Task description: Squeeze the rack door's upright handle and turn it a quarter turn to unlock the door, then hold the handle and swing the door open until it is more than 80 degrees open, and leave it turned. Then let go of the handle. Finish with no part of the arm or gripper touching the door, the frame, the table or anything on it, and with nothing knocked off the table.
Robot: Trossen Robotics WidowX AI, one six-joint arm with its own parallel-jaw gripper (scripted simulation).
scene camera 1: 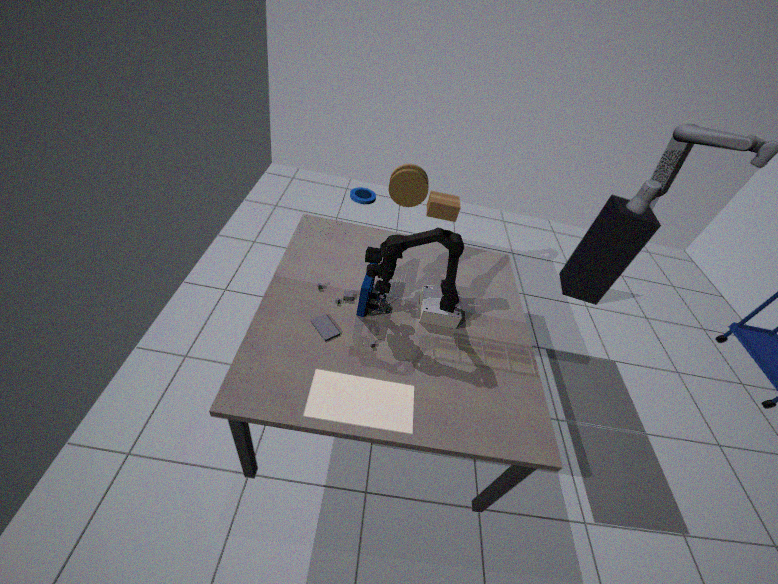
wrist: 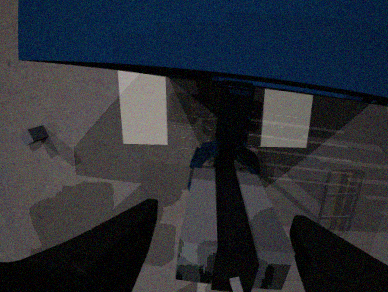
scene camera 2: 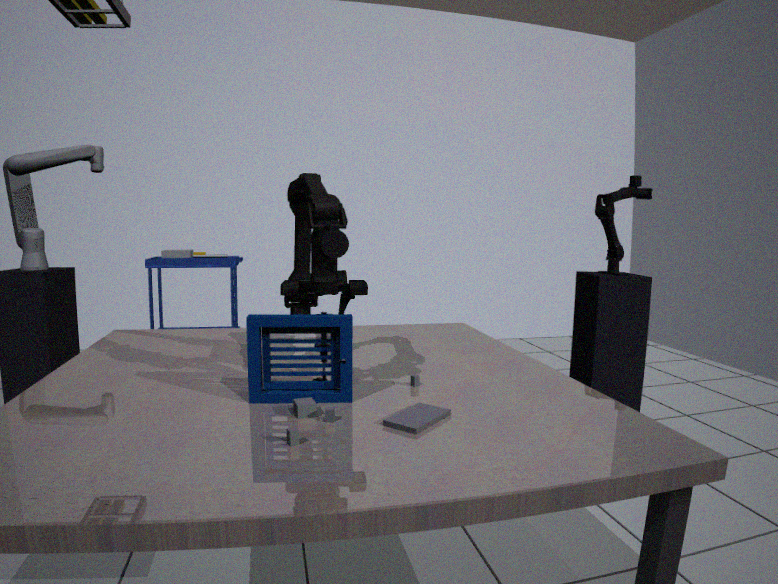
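Observation:
Gripper (scene camera 2: 324, 326) open, holding nothing; the gripper (wrist: 225, 217) is also visible from the wrist. A blue rack (scene camera 2: 342, 323), (wrist: 331, 52) is present, as is a flat grey plate (scene camera 2: 419, 417).

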